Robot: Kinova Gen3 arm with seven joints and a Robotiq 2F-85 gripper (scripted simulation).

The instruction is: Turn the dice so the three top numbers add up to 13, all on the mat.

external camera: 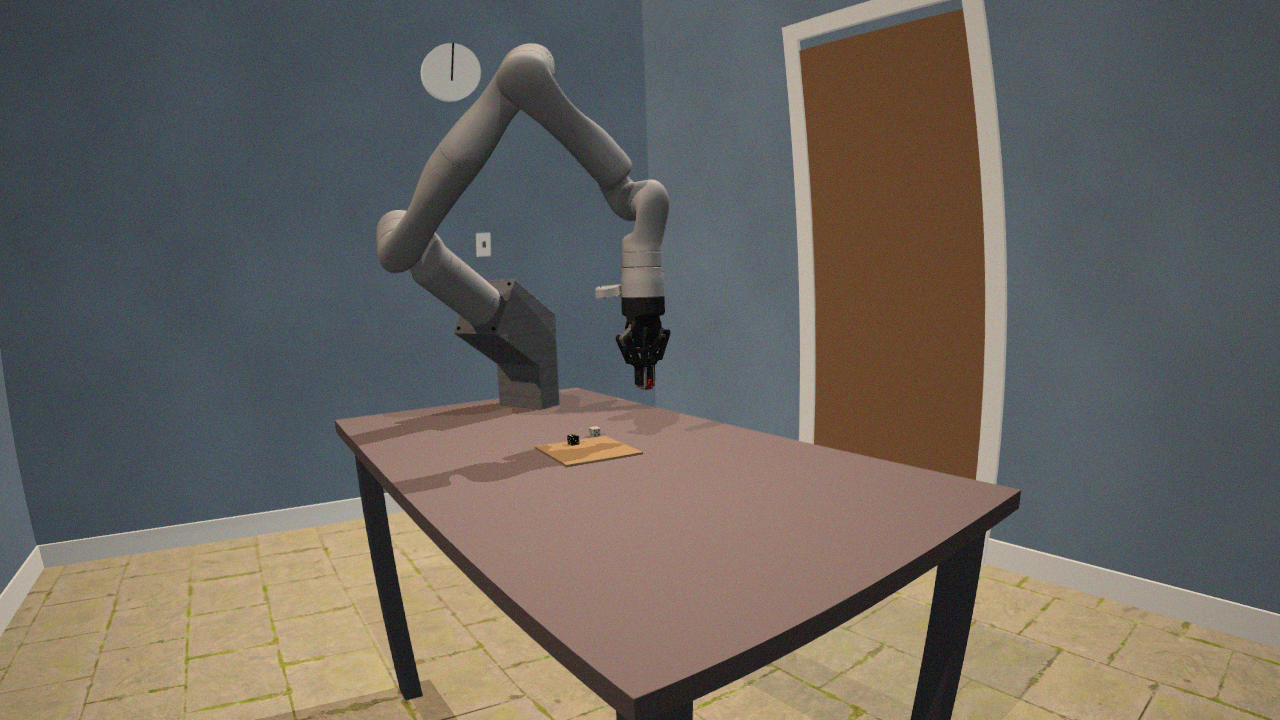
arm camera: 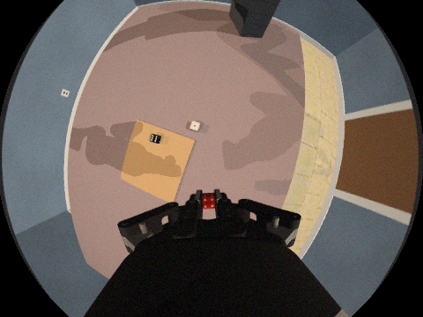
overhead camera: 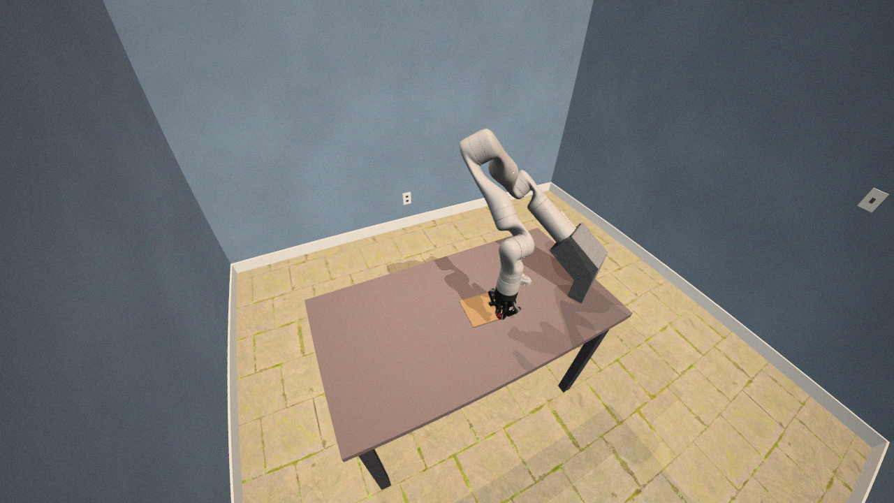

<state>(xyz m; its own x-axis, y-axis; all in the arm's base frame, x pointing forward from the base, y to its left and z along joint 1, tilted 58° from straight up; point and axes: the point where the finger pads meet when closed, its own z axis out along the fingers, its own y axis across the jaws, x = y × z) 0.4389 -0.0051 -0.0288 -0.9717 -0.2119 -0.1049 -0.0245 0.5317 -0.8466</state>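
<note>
Right now the tan mat is 4 cm behind my hand, 12 cm to the right of it and 12 cm below it. Also, from my hand: red die 1 cm below.
</note>
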